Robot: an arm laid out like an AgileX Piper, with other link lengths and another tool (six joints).
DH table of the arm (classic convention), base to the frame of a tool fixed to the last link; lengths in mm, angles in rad. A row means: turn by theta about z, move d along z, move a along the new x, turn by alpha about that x. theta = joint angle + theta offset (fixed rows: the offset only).
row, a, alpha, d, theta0
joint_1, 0, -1.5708, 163.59, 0
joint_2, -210.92, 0, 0, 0.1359
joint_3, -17.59, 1.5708, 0, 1.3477
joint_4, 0, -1.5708, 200.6, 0
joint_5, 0, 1.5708, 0, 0
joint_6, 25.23, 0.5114, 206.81, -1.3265
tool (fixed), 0, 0, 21.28, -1.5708
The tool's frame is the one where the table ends.
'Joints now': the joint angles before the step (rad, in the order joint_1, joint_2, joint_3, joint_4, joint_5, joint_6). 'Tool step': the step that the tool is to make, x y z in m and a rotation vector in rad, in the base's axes. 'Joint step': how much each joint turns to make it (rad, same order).
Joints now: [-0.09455, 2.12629, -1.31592, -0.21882, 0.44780, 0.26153]
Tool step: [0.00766, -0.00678, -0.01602, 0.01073, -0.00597, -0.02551]
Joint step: [-0.01968, 0.07829, -0.04765, 0.00261, -0.03533, 0.01064]
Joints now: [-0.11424, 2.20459, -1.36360, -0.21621, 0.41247, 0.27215]
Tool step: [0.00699, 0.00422, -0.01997, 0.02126, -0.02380, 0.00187]
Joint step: [-0.00002, 0.07175, -0.00695, 0.01556, -0.08791, -0.00004]
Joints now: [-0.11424, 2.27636, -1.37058, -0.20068, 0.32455, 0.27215]
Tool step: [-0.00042, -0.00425, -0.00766, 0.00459, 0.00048, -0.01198]
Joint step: [-0.01312, 0.02658, -0.00537, 0.00222, -0.02059, -0.00002]
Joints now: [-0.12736, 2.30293, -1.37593, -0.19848, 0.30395, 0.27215]
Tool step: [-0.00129, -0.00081, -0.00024, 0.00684, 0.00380, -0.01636]
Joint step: [-0.00226, 0.00001, -0.00311, 0.00481, 0.00852, 0.01037]
